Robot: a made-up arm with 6 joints.
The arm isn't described. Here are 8 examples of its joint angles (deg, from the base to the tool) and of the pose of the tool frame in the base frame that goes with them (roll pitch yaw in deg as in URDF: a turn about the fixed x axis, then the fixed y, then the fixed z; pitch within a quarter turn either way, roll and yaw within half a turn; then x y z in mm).
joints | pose
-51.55 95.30 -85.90 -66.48 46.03 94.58 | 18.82 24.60 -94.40 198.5 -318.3 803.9
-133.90 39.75 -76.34 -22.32 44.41 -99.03 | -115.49 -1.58 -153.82 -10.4 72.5 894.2
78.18 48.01 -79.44 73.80 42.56 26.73 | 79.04 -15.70 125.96 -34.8 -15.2 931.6
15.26 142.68 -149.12 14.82 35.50 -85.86 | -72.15 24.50 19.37 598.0 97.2 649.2
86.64 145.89 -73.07 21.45 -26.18 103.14 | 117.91 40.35 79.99 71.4 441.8 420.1
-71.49 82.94 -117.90 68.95 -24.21 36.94 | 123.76 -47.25 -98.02 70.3 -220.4 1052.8
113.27 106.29 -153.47 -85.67 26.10 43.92 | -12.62 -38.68 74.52 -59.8 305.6 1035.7
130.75 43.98 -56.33 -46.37 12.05 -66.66 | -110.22 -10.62 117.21 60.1 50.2 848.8
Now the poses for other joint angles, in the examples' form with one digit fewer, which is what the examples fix.
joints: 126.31 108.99 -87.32 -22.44 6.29 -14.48
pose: -39.2 26.4 120.3 -194 339 698
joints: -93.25 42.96 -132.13 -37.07 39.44 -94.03
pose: -83.0 -53.5 -142.1 -57 229 1034
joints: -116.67 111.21 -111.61 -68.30 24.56 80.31
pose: 12.4 8.7 -138.4 -212 -412 820
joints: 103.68 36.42 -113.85 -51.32 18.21 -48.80
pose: -54.4 -63.8 56.1 147 -217 1012
